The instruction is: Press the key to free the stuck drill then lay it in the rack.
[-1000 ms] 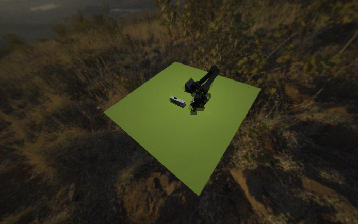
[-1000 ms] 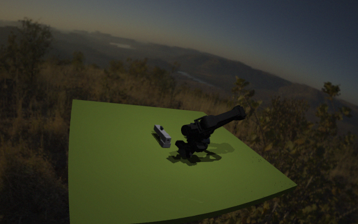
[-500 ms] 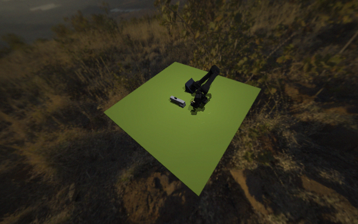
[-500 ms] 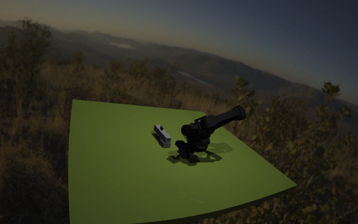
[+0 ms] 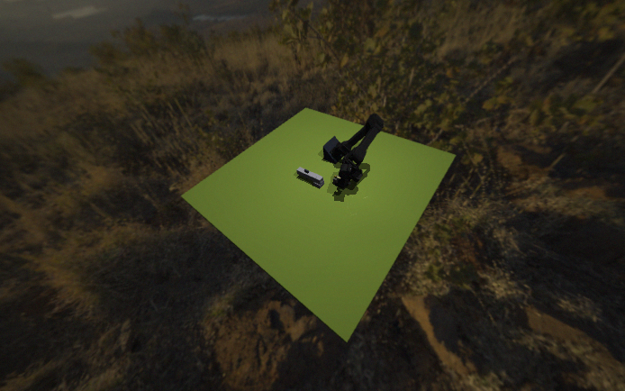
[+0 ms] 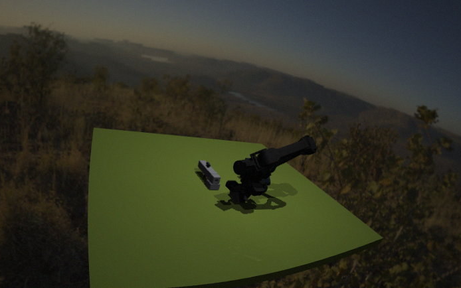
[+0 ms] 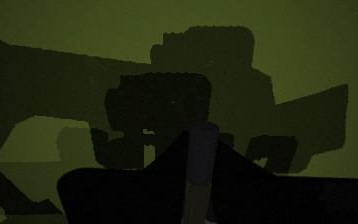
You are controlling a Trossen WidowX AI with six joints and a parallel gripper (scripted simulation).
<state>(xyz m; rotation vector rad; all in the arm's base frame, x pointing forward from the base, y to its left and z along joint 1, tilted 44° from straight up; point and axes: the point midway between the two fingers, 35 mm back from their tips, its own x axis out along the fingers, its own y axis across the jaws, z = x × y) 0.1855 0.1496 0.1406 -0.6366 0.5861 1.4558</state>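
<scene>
Right now the drill is 40 mm to the right of my gripper tip and 40 mm above it. From my gripper tip the other things lie so: dark key: 80 mm ahead, 240 mm to the right, 40 mm above; pale grey block: 80 mm ahead, 220 mm to the right, 30 mm above; dark grey rack: 50 mm to the right, 10 mm above.
</scene>
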